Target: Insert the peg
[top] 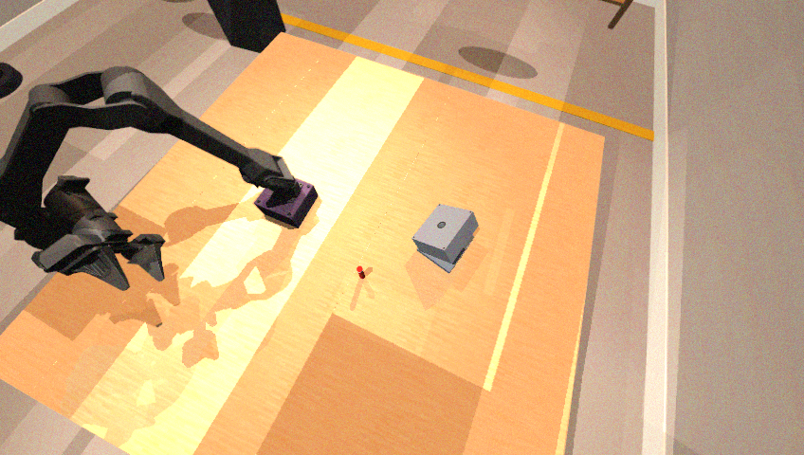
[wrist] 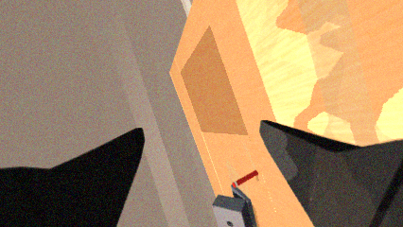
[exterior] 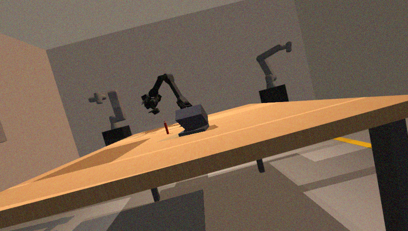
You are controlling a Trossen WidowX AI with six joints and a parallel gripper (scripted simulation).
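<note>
Now: gripper tip 330 mm short of the red round peg, 170 mm to the right of it and 150 mm above it. Also, from my gripper tip: grey sloped panel 510 mm ahead, 340 mm to the left, 140 mm below.
</note>
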